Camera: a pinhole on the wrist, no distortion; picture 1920 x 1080 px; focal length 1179.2 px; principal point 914.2 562.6 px. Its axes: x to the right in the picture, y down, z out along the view. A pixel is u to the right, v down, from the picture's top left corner.
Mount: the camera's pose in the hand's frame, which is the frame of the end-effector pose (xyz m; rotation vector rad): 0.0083 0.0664 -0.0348 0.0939 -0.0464 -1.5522
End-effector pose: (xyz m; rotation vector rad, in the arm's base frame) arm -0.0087 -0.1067 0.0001 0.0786 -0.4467 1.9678
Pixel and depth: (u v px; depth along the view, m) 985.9 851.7 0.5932
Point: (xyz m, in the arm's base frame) -0.1472 -0.2199 0.5485
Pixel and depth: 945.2 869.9 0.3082
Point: -0.1200 -0.1681 0.2607
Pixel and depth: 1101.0 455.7 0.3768
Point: -0.0273 -0.2705 0.2981
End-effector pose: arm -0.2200 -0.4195 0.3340 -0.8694 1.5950 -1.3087
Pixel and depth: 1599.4 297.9 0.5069
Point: 0.2496 -0.5046 0.5723
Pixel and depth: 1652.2 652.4 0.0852
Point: -0.1775 -0.4429 0.3188
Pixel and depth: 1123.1 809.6 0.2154
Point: -0.0636 -0.5140 0.2934
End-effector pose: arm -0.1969 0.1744 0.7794 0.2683 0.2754 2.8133
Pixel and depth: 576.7 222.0 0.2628
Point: -0.1001 0.0573 1.0080
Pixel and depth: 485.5 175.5 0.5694
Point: 0.0615 -0.0516 1.3008
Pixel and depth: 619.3 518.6 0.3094
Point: -0.1456 0.0828 1.0680
